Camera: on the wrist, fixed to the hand. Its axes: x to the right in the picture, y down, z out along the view.
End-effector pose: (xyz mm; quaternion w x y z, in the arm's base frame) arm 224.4 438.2 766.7 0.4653 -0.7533 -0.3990 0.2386
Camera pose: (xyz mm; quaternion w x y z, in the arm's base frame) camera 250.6 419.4 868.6 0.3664 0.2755 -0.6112 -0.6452
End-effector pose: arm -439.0 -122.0 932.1 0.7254 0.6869 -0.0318 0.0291
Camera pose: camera -431.4 -51.4 852.3 0.0745 0.0592 0.8610 -0.4996
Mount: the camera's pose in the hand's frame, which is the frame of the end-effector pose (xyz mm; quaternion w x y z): 0.6 -76.2 -74.9 0.0528 0.0009 0.2821 -0.9579
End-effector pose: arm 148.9 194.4 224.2 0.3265 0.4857 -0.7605 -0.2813
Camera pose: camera 248.7 157.4 214.6 0.0381 -0.8338 -0.5170 0.1899
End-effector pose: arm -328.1 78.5 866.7 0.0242 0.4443 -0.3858 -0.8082
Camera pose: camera -250.1 86.6 794.1 0.6645 -0.6210 -0.4113 -0.0598
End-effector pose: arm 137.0 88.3 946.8 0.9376 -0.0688 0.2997 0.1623
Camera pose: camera 123.4 0.0 888.1 0.1205 -0.3357 0.2146 -0.9093
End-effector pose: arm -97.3 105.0 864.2 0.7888 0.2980 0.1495 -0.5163
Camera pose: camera -160.5 129.3 781.6 0.4954 -0.0189 -0.5154 0.6990
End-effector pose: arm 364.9 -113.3 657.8 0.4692 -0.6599 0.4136 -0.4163
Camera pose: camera 306.7 -117.9 747.3 0.4901 0.3132 0.4783 0.6580
